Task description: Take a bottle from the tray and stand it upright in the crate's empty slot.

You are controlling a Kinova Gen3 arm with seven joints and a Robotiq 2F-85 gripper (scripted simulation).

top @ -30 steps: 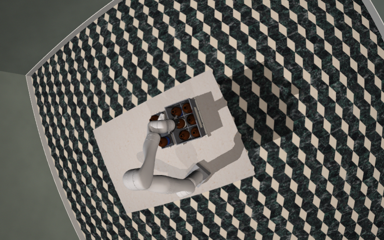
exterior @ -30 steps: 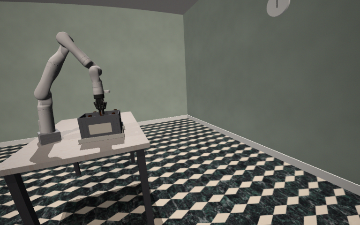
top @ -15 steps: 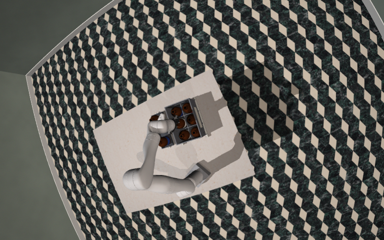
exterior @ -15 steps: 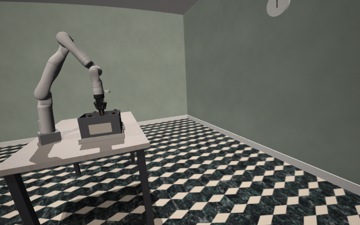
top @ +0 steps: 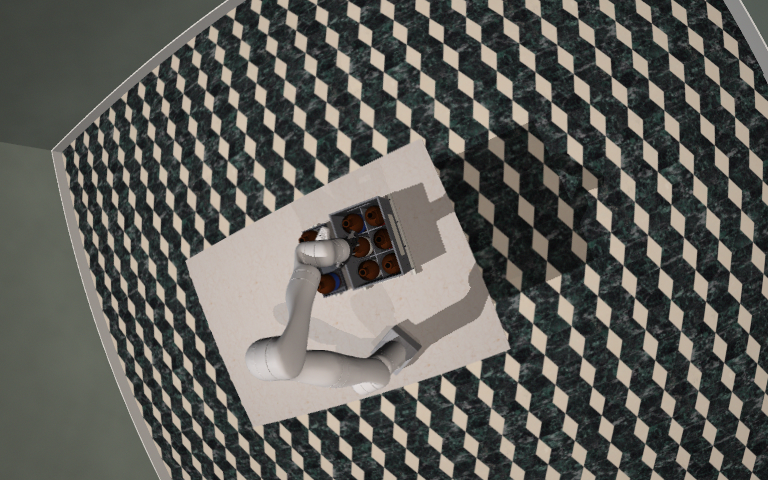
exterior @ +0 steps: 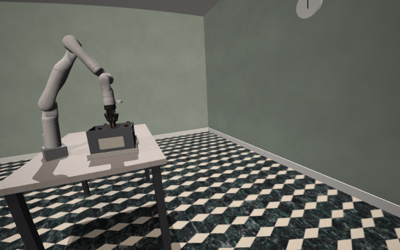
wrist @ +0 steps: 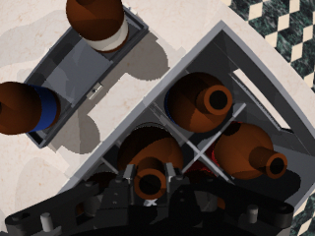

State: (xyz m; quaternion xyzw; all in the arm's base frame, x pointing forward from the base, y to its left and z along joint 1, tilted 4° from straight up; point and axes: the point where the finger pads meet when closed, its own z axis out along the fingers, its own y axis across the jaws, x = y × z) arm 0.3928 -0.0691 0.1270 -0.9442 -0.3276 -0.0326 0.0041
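The brown bottle lies 70 mm below my hand. From my hand the other things lie so: grey tray (180 mm to the left, 160 mm below, 20 mm ahead); grey crate (90 mm below, 40 mm to the right, 10 mm behind).
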